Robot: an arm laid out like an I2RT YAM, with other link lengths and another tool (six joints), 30 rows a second.
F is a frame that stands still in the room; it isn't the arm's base.
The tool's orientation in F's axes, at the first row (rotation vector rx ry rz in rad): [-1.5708, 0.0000, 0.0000]
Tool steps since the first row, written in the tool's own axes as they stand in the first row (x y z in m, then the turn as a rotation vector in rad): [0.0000, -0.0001, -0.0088, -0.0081, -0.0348, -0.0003]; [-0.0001, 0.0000, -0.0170, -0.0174, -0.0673, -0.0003]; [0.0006, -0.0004, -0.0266, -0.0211, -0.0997, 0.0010]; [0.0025, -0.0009, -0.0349, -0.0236, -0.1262, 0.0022]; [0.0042, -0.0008, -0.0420, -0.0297, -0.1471, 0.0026]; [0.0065, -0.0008, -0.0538, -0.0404, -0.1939, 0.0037]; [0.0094, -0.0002, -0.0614, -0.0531, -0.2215, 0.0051]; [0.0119, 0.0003, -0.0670, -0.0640, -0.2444, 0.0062]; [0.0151, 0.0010, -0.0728, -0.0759, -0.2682, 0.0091]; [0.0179, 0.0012, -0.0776, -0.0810, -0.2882, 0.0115]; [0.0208, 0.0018, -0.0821, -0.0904, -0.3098, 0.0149]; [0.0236, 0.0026, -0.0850, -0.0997, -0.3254, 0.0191]
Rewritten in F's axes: [0.0000, -0.0088, 0.0001, -0.0081, -0.0003, 0.0348]; [-0.0001, -0.0170, 0.0000, -0.0174, -0.0003, 0.0673]; [0.0006, -0.0266, 0.0004, -0.0211, 0.0010, 0.0997]; [0.0025, -0.0349, 0.0009, -0.0236, 0.0022, 0.1262]; [0.0042, -0.0420, 0.0008, -0.0297, 0.0026, 0.1471]; [0.0065, -0.0538, 0.0008, -0.0404, 0.0037, 0.1939]; [0.0094, -0.0614, 0.0002, -0.0531, 0.0051, 0.2215]; [0.0119, -0.0670, -0.0003, -0.0640, 0.0062, 0.2444]; [0.0151, -0.0728, -0.0010, -0.0759, 0.0091, 0.2682]; [0.0179, -0.0776, -0.0012, -0.0810, 0.0115, 0.2882]; [0.0208, -0.0821, -0.0018, -0.0904, 0.0149, 0.3098]; [0.0236, -0.0850, -0.0026, -0.0997, 0.0191, 0.3254]
